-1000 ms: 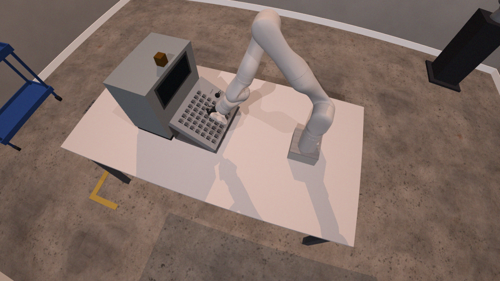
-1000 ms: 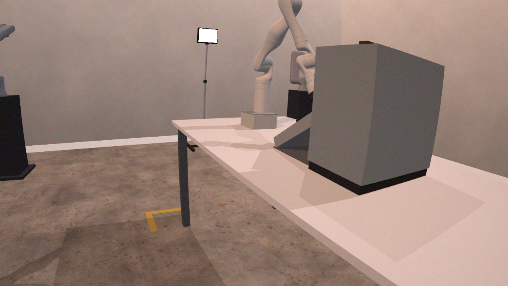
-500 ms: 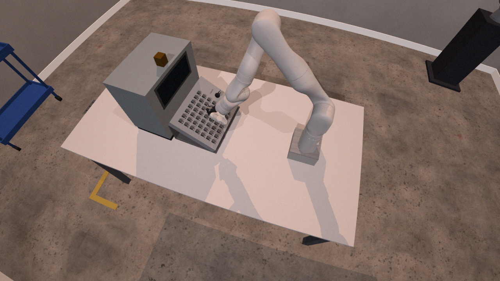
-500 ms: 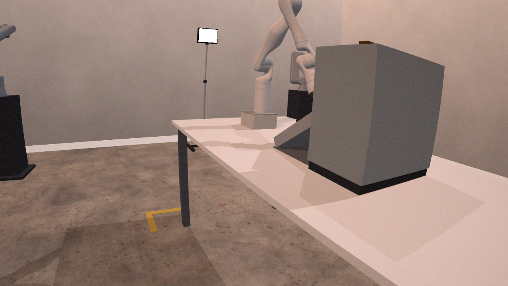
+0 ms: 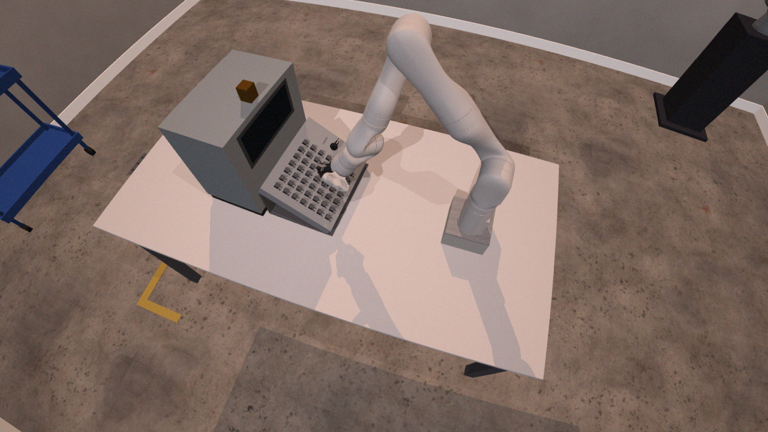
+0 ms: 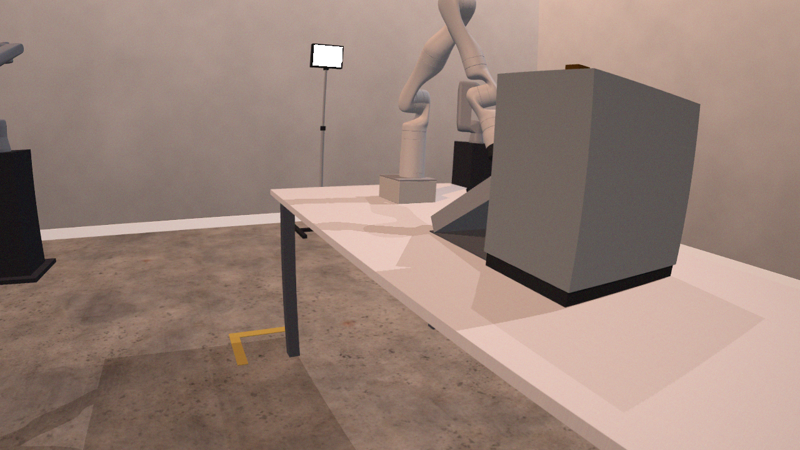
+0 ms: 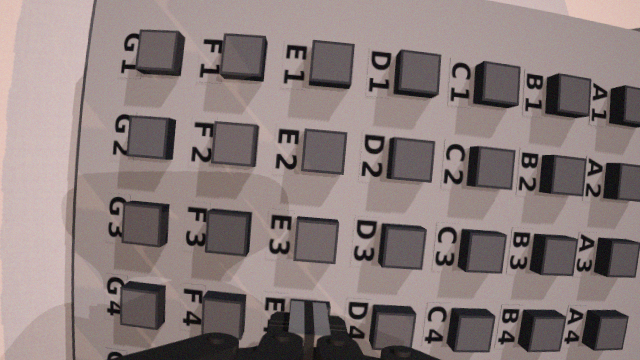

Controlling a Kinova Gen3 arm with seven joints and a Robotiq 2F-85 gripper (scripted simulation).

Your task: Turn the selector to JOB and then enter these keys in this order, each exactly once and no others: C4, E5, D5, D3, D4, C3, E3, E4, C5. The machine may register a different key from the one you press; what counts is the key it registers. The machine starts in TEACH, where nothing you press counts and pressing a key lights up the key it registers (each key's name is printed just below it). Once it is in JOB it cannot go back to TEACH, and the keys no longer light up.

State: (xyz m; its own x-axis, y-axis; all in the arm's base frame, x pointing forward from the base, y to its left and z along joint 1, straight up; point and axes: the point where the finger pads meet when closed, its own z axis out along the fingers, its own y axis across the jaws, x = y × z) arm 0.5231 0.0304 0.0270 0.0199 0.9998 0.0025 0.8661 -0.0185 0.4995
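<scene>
The key D3 is 4 cm ahead of my hand and 3 cm to the left of it. The rest, counted from my hand: key E5: 3 cm to the right, 2 cm below, 1 cm ahead; then key E3: 3 cm to the left, 2 cm below, 1 cm ahead; then key D5: 4 cm ahead, 3 cm to the right.
</scene>
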